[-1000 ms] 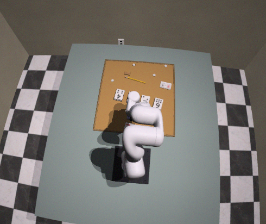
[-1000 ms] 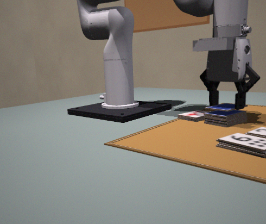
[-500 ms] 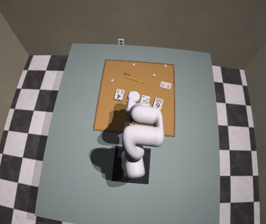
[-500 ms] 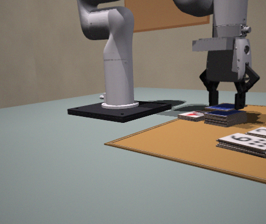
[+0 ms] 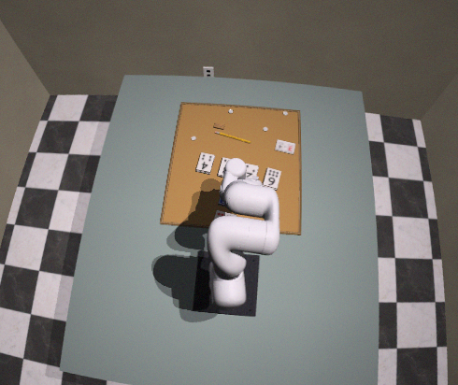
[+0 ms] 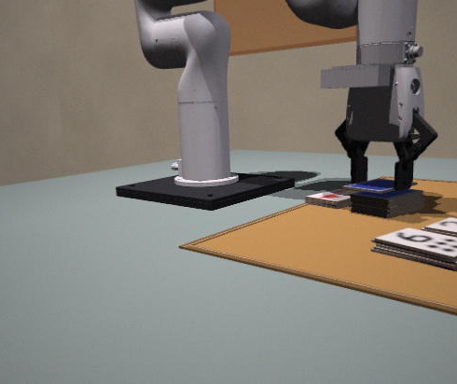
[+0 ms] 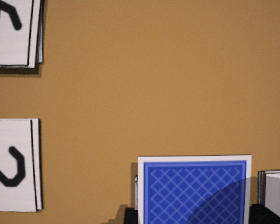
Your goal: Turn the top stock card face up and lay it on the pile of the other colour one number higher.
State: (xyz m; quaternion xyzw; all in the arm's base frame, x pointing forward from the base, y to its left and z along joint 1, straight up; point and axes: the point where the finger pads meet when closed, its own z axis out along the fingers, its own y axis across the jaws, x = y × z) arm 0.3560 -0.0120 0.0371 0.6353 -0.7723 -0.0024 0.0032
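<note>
The red 4 card lies 80 mm behind my hand, 40 mm to the left of it and 40 mm below it. From my hand the other things lie so: red 2 card 10 mm below; black 6 card 120 mm ahead, 160 mm to the right, 40 mm below; brown mat 190 mm ahead, 10 mm to the left, 70 mm below.
</note>
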